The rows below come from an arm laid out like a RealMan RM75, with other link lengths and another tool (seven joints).
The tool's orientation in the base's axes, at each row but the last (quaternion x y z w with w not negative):
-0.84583 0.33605 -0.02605 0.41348
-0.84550 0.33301 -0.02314 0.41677
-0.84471 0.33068 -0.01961 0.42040
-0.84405 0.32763 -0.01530 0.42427
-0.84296 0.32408 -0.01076 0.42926
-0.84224 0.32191 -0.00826 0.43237
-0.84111 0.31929 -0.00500 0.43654
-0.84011 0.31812 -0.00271 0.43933
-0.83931 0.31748 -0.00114 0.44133
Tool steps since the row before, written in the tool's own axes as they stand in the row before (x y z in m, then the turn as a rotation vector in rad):
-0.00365 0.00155 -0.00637 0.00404 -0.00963 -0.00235
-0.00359 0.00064 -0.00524 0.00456 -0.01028 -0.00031
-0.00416 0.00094 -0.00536 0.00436 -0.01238 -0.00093
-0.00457 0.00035 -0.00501 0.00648 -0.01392 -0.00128
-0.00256 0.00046 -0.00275 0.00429 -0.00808 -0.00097
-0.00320 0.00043 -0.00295 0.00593 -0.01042 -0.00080
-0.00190 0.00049 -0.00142 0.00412 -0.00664 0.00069
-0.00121 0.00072 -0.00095 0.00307 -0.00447 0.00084
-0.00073 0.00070 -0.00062 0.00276 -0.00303 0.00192
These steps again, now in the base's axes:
-0.00572 -0.00286 0.00393 0.00763 0.00018 0.00750
-0.00480 -0.00180 0.00381 0.00904 0.00156 0.00652
-0.00542 -0.00175 0.00380 0.00983 0.00214 0.00849
-0.00530 -0.00110 0.00410 0.01221 0.00135 0.00929
-0.00308 -0.00074 0.00207 0.00744 0.00033 0.00540
-0.00363 -0.00055 0.00238 0.01004 0.00053 0.00658
-0.00218 -0.00021 0.00103 0.00702 0.00103 0.00336
-0.00162 -0.00035 0.00038 0.00507 0.00081 0.00195
-0.00113 -0.00036 0.00006 0.00436 0.00119 0.00031

